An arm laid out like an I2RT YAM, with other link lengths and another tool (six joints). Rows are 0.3 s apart.
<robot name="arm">
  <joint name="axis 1" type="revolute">
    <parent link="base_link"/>
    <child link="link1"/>
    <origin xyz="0 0 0.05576" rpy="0 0 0"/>
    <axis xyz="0 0 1"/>
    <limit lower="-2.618" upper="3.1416"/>
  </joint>
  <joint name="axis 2" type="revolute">
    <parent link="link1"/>
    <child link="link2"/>
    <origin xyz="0.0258 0.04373 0.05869" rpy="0 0 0"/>
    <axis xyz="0 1 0"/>
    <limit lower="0" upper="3.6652"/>
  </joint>
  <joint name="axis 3" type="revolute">
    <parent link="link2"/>
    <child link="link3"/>
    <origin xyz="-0.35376 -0.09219 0" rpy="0 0 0"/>
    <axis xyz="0 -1 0"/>
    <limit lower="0" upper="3.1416"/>
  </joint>
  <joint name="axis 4" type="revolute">
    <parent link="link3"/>
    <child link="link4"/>
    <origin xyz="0.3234 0.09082 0.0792" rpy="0 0 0"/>
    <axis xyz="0 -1 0"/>
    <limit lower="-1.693" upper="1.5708"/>
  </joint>
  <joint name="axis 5" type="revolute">
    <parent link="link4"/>
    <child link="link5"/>
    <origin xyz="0.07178 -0.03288 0.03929" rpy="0 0 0"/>
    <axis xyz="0 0 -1"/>
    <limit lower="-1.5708" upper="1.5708"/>
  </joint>
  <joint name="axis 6" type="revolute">
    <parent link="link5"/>
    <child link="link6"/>
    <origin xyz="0.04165 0 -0.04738" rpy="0 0 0"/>
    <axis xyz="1 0 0"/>
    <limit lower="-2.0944" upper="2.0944"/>
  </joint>
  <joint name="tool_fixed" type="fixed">
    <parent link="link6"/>
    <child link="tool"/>
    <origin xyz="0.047 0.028 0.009" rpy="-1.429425 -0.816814 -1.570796"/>
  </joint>
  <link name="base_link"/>
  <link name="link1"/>
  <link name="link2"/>
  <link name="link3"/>
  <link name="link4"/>
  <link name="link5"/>
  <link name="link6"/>
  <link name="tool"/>
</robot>
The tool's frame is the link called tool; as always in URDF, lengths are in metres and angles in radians.
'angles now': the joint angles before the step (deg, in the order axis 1, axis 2, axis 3, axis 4, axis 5, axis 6). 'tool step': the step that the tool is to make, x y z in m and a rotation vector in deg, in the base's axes. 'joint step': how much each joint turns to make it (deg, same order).
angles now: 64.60 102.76 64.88 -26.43 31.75 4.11
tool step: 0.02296 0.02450 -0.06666 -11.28 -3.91 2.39
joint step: -0.09 11.77 4.09 3.10 6.71 -6.84
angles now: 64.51 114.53 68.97 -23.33 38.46 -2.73
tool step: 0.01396 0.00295 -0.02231 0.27 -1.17 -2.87
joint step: -0.97 3.42 0.56 2.44 1.55 1.87
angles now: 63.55 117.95 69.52 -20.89 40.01 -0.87
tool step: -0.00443 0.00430 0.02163 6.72 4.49 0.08
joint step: -0.44 -2.84 0.01 -0.45 -6.72 2.66
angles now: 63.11 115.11 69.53 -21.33 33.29 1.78
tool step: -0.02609 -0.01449 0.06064 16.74 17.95 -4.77
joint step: -1.50 -9.55 -2.02 -6.35 -20.44 13.53
